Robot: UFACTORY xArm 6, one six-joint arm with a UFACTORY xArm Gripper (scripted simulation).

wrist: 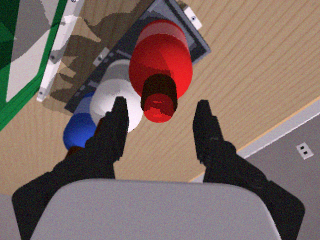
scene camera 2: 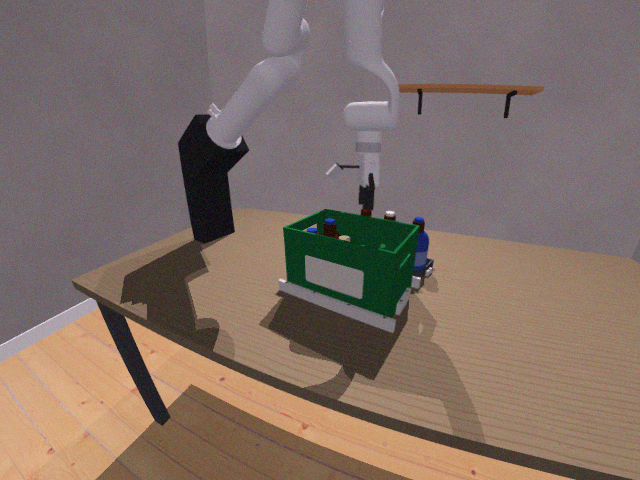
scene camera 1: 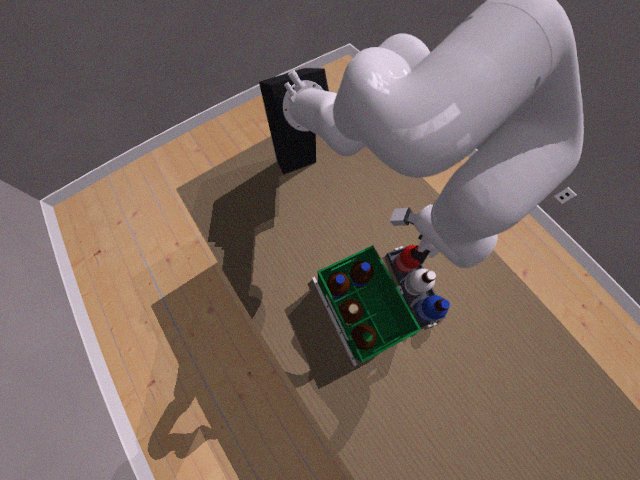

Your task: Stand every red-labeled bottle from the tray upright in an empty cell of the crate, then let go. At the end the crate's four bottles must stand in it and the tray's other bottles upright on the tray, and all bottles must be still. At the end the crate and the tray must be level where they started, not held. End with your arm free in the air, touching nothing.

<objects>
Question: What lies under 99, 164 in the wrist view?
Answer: My gripper.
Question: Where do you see a red-labeled bottle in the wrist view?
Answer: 160, 71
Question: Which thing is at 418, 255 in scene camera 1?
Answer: My gripper.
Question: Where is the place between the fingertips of my gripper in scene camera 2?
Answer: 365, 207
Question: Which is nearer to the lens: the white-labeled bottle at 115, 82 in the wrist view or the blue-labeled bottle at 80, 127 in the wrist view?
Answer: The white-labeled bottle.
</objects>
